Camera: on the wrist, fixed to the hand. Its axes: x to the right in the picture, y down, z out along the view.
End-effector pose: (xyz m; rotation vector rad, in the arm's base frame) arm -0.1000 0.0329 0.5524 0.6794 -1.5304 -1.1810
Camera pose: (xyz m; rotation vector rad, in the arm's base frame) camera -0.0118 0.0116 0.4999 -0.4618 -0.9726 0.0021
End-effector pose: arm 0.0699 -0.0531 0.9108 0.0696 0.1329 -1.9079
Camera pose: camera 0.0374 -0.0012 0.8257 0.3007 0.4833 -0.2840
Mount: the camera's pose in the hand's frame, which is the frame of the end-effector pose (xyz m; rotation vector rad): -0.0280 -0.0428 -0.0915 -0.2892 0.4476 1.5608
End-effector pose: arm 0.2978 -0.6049 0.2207 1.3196 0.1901 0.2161
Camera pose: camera 0.2491 -0.5367 0.1577 0.8514 -0.5320 1.7811
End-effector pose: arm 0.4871 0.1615 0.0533 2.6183 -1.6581 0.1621
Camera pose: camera 0.5077 0.2131 0.1422 0.5294 -2.6723 0.4157
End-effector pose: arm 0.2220 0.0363 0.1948 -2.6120 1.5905 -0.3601
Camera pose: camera 0.2258 0.0871 0.2864 0.5805 -2.8246 0.4709
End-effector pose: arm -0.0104 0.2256 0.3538 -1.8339 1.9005 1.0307
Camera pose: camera 0.0579 0.1881 0.4239 0.1671 -2.2633 -0.7936
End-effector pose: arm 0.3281 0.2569 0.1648 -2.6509 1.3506 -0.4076
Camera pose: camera 0.3179 0.3047 0.2576 0.8103 -2.8660 0.4884
